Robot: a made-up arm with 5 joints.
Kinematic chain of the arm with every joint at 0, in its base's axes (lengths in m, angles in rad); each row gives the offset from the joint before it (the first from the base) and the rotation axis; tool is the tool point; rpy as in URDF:
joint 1: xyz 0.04 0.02 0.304 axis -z
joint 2: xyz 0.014 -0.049 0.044 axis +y
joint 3: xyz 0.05 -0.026 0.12 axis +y
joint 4: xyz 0.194 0 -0.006 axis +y
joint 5: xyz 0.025 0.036 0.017 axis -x
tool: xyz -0.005 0.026 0.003 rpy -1.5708 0 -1.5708
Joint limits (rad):
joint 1: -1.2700..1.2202
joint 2: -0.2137..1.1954
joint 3: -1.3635..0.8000
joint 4: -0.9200..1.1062
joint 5: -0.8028..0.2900
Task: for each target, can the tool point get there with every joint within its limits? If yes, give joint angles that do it. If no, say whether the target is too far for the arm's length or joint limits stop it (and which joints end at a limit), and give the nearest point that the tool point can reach.
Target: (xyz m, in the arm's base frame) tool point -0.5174 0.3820 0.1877
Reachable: no: too far | nearest point 0.1058 0.1887 0.1877 | short by 0.652 m
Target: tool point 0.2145 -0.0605 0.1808
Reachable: yes | joints 0.3529 0.7662 0.5662 0.6256 -0.3154
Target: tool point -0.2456 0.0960 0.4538
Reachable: no: joint limits stop it (at a limit: joint 1, joint 2, joint 3, joint 4, joint 5) | nearest point 0.0195 0.0088 0.6517 | short by 0.342 m
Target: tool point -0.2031 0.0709 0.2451
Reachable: no: joint limits stop it (at a limit: joint 1, joint 2, joint 3, joint 4, joint 5) | nearest point 0.0410 -0.0213 0.1579 | short by 0.275 m
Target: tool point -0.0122 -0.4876 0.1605
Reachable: no: too far | nearest point 0.1379 -0.3149 0.2255 | short by 0.238 m
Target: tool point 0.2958 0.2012 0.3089
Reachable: yes | joints -0.6805 0.6379 0.0150 -0.0313 -0.6498
